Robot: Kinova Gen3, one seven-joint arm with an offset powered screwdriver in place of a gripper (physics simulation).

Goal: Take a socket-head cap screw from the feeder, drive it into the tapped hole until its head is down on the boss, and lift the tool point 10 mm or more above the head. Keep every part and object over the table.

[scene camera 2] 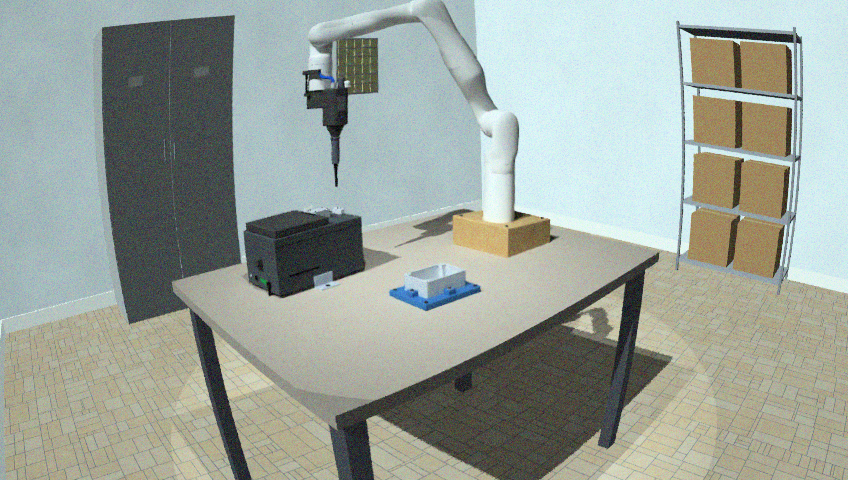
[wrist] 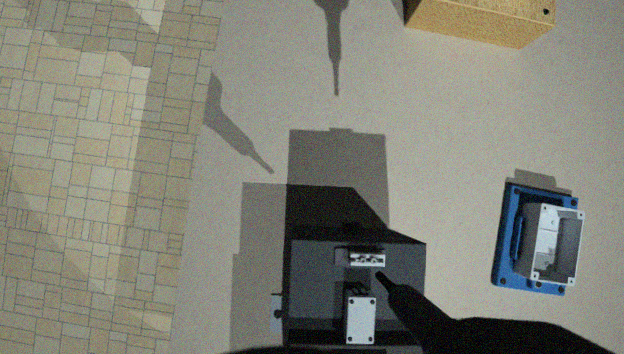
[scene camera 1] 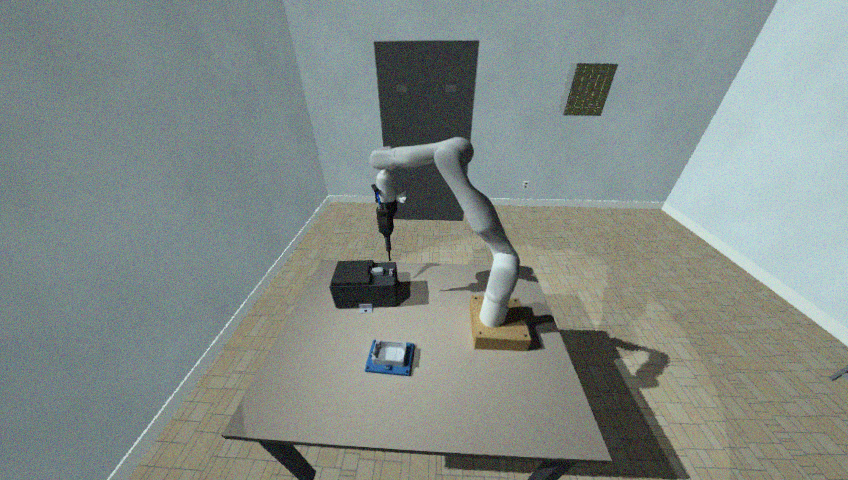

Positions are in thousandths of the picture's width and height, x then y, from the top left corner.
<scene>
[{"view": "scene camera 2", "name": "blue fixture plate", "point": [552, 605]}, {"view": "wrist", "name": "black screw feeder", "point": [507, 840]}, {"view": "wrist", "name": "blue fixture plate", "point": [823, 583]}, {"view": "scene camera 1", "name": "black screw feeder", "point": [440, 614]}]
</scene>
